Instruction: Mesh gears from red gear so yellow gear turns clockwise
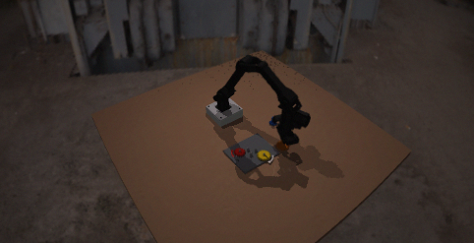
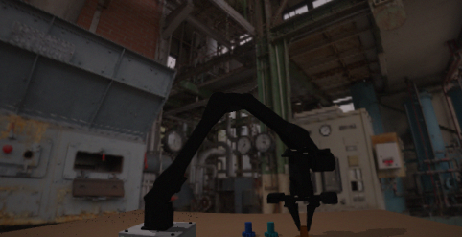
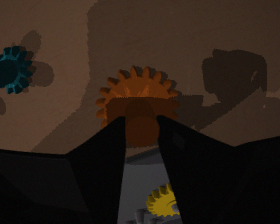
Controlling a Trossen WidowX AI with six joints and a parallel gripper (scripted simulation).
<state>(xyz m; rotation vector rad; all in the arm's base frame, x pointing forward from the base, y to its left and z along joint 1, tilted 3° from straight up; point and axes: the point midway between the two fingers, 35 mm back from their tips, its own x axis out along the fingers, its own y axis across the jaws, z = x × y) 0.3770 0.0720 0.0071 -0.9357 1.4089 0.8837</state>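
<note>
My gripper tip is 100 mm past the red gear, 200 mm to the left of it and 10 mm above it. Also, from my gripper tip: teal gear 80 mm behind, 80 mm to the left, 10 mm below; orange gear 10 mm below; white arrow 30 mm ahead, 110 mm to the right, 20 mm below.
</note>
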